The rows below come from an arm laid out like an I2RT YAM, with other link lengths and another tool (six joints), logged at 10 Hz.
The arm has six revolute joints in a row. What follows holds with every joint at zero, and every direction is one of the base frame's. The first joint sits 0.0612 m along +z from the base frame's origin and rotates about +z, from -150 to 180 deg. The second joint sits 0.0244 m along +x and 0.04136 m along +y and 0.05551 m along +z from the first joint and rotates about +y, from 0 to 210 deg. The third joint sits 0.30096 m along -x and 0.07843 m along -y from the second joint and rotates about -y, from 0 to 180 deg. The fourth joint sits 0.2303 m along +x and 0.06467 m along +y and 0.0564 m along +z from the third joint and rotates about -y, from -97 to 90 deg. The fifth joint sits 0.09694 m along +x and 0.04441 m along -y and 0.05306 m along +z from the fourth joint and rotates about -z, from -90 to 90 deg. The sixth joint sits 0.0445 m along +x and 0.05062 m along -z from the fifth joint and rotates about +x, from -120 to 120 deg. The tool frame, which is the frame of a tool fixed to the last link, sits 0.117 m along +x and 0.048 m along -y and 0.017 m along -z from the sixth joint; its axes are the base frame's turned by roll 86.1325, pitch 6.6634 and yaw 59.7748 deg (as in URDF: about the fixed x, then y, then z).
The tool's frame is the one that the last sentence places.
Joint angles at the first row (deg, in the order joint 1, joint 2, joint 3, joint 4, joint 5, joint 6):
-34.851, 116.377, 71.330, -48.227, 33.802, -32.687
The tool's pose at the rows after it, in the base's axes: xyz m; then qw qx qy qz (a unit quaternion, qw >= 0):
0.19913 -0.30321 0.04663 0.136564 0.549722 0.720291 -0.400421
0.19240 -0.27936 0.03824 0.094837 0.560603 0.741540 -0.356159
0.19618 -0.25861 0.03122 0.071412 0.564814 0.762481 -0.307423
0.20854 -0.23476 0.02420 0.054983 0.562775 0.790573 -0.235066
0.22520 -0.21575 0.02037 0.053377 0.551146 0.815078 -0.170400
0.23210 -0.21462 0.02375 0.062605 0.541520 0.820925 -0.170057
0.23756 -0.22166 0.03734 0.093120 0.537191 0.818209 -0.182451
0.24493 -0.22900 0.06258 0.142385 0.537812 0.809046 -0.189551
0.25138 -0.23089 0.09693 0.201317 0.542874 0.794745 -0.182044
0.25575 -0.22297 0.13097 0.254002 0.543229 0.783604 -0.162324
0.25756 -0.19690 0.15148 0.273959 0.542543 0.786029 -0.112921
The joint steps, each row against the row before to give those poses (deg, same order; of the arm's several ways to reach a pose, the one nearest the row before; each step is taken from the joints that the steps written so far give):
0.000, 0.000, 0.042, -6.841, -6.448, -0.087
0.458, 0.000, 0.067, -4.678, -5.967, -0.045
0.897, 0.000, 0.306, -2.623, -5.901, -1.398
1.006, -0.022, 0.875, -2.252, -7.913, -3.649
1.114, 0.000, 1.003, -1.134, -6.469, -4.154
0.940, -0.349, 0.570, -0.089, 0.240, -0.459
0.284, -2.514, 0.024, 0.807, 1.749, 0.022
0.131, -4.721, -0.001, 0.941, 1.224, 0.043
0.088, -6.513, -0.001, 0.504, -0.394, 0.000
0.786, -6.644, 0.002, -0.330, -1.617, 0.000
1.661, -5.093, -0.024, -2.380, -5.115, 0.175

